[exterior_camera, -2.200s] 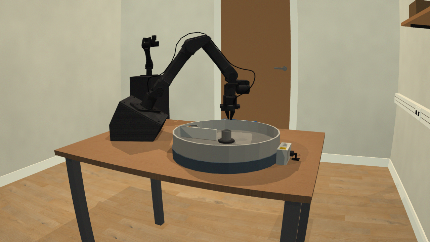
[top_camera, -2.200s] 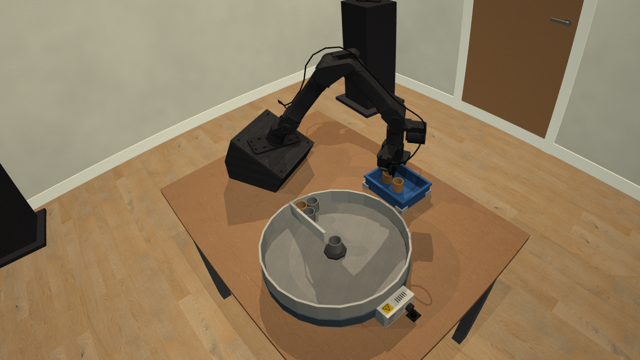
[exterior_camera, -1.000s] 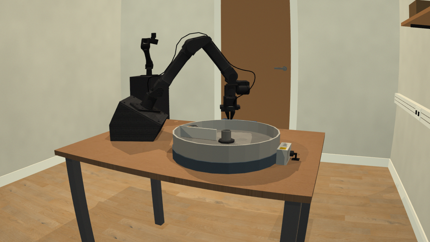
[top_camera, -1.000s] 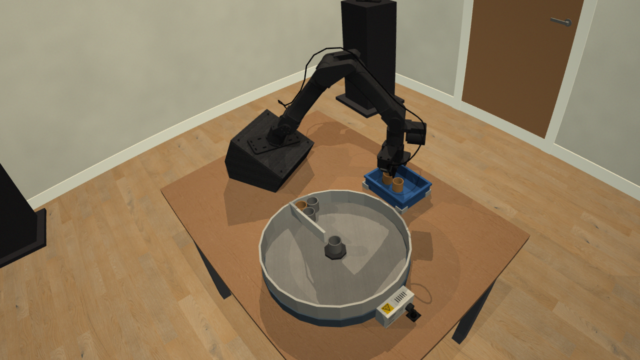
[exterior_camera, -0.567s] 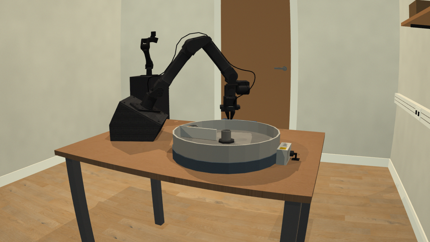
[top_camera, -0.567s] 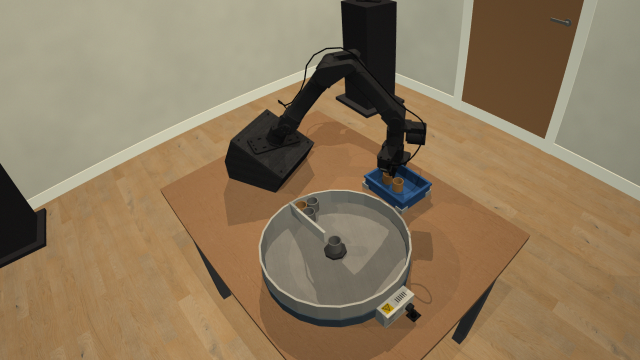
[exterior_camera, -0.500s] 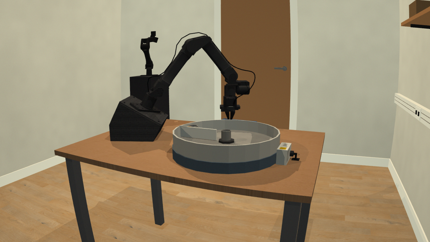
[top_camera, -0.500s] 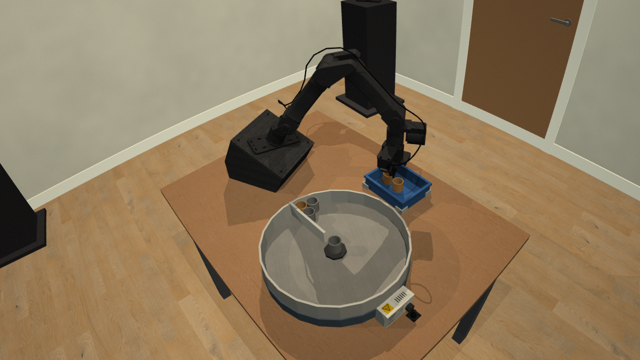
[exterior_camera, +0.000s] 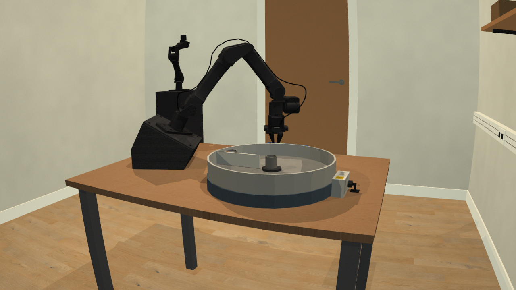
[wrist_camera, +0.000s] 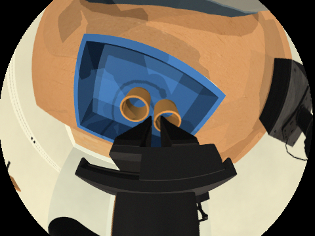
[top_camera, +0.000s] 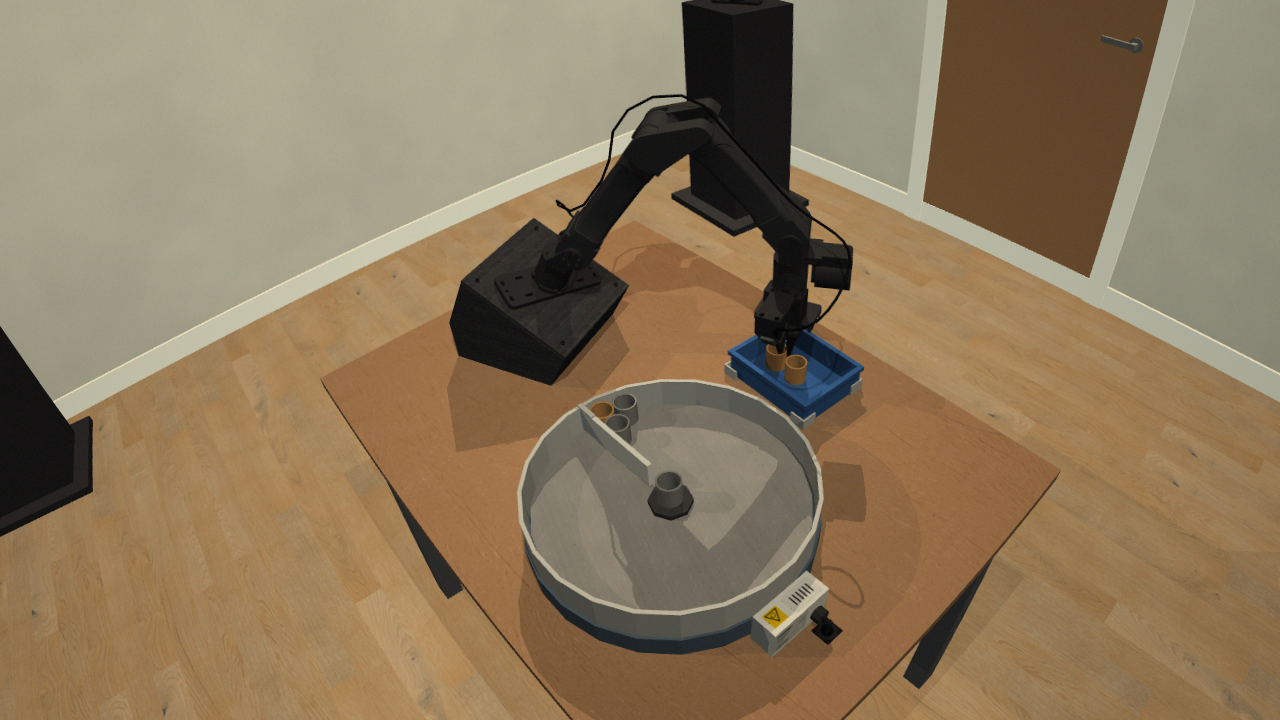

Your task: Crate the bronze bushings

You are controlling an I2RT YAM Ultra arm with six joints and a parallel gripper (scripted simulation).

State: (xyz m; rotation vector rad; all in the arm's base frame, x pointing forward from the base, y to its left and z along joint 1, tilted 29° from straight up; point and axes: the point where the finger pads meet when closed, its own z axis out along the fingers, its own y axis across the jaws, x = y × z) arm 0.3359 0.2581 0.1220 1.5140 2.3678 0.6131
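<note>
My hand is 30 mm short of the blue crate, 20 mm above it and 10 mm to the left of it. The rest, counted from my hand: grey turntable (360 mm to the right, 160 mm ahead, 10 mm above).
</note>
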